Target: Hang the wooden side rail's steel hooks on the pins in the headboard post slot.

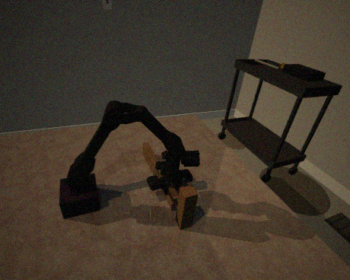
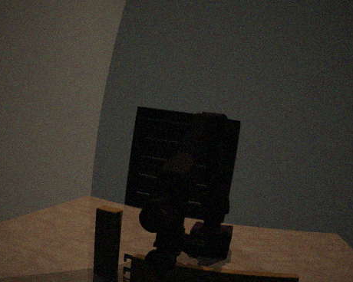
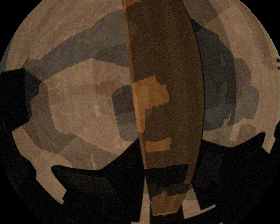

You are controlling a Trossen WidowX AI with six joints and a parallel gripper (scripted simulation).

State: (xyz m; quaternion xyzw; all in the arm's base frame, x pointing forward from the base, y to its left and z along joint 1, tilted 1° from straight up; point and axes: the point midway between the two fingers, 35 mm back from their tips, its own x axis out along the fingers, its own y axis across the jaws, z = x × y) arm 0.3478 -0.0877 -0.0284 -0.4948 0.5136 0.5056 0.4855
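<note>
My gripper tip is now 14 cm to the left of the headboard post, 6 cm below it and 1 cm short of it.
</note>
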